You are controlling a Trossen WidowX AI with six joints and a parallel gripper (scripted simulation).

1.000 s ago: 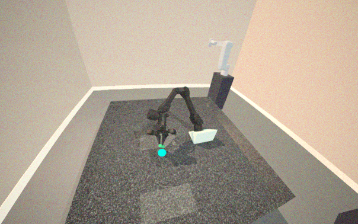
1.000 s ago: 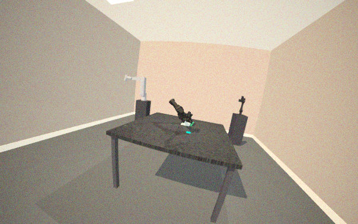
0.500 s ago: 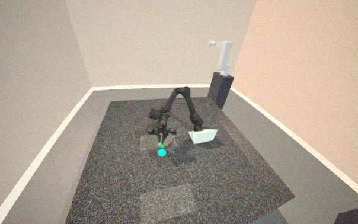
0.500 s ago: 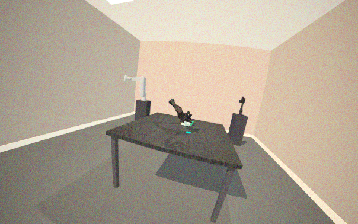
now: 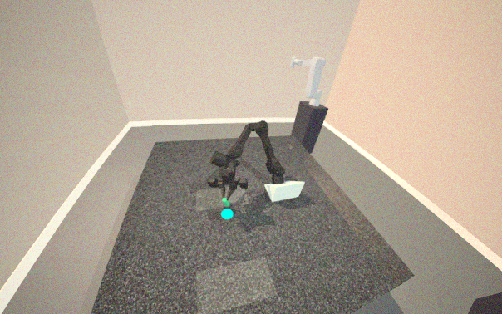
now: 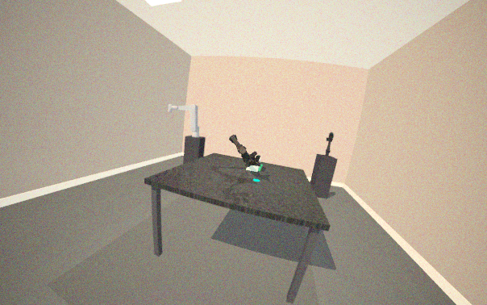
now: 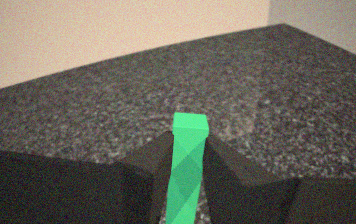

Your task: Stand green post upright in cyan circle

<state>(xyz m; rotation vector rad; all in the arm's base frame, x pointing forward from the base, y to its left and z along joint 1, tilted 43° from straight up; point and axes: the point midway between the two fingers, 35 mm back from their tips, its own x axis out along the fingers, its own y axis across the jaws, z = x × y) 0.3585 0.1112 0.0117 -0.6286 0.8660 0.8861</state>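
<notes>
Now: gripper tip 1 cm past the cyan circle, 2 cm to the left of it and 15 cm above it. The rest, counted from my gripper tip: green post (1 cm behind, 2 cm below).
</notes>
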